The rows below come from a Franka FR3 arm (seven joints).
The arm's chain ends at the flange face. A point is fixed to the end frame.
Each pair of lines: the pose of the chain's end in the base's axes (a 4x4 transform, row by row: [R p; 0 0 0 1], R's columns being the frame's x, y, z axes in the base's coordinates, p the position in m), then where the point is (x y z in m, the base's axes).
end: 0.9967 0.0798 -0.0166 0.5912; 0.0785 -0.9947 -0.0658 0.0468; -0.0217 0.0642 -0.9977 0.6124; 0 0 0 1
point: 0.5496 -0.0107 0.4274
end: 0.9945 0.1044 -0.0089 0.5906; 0.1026 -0.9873 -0.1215 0.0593; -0.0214 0.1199 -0.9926 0.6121; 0 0 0 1
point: 0.5515 -0.0094 0.4304
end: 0.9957 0.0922 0.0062 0.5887; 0.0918 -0.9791 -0.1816 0.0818; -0.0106 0.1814 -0.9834 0.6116; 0 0 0 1
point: 0.5519 0.0025 0.4338
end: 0.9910 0.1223 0.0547 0.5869; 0.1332 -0.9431 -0.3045 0.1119; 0.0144 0.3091 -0.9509 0.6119; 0 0 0 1
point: 0.5608 0.0091 0.4446
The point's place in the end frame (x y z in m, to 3 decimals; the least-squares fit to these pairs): -0.042 0.042 0.189
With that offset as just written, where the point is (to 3 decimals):
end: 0.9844 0.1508 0.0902 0.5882; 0.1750 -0.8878 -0.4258 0.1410; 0.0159 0.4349 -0.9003 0.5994; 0 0 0 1
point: 0.570 0.016 0.447
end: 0.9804 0.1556 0.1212 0.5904; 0.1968 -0.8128 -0.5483 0.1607; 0.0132 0.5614 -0.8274 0.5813; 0 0 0 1
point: 0.579 0.015 0.448
